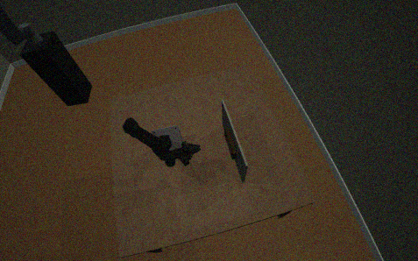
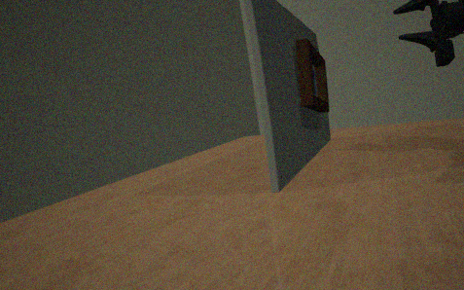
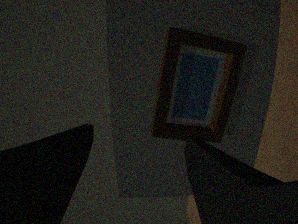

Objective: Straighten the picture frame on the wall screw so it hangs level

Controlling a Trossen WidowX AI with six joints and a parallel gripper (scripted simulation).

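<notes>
My gripper tip is 20 cm short of the brown wooden picture frame, 9 cm above it and 5 cm to the right of it. Round my gripper tip: grey wall panel (20 cm ahead, 10 cm below, 6 cm to the left).
</notes>
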